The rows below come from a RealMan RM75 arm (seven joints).
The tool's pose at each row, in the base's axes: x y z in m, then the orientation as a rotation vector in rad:
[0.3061, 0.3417, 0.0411, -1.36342, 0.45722, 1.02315]
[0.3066, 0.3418, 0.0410, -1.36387, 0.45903, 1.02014]
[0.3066, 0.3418, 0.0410, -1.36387, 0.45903, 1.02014]
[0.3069, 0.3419, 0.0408, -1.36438, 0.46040, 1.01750]
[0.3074, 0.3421, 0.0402, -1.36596, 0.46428, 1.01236]
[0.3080, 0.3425, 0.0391, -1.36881, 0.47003, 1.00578]
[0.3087, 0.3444, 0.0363, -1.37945, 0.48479, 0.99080]
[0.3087, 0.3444, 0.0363, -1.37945, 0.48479, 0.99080]
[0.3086, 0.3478, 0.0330, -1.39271, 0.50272, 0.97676]
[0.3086, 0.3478, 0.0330, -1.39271, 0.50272, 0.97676]
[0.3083, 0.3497, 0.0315, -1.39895, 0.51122, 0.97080]
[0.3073, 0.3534, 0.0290, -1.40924, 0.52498, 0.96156]
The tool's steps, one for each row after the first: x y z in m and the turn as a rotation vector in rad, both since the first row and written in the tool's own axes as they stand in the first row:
[0.0004, -0.0004, -0.0001, 0.00130, 0.00265, -0.00105]
[0.0004, -0.0004, -0.0001, 0.00130, 0.00265, -0.00105]
[0.0007, -0.0005, -0.0001, 0.00228, 0.00490, -0.00209]
[0.0015, -0.0006, -0.0002, 0.00407, 0.01028, -0.00338]
[0.0028, -0.0005, -0.0002, 0.00591, 0.01803, -0.00454]
[0.0060, 0.0004, 0.0008, 0.00709, 0.03865, -0.00605]
[0.0060, 0.0004, 0.0008, 0.00709, 0.03865, -0.00605]
[0.0097, 0.0020, 0.0033, 0.00658, 0.06195, -0.00485]
[0.0097, 0.0020, 0.0033, 0.00658, 0.06195, -0.00485]
[0.0114, 0.0029, 0.0049, 0.00608, 0.07265, -0.00376]
[0.0140, 0.0047, 0.0081, 0.00490, 0.08986, -0.00167]

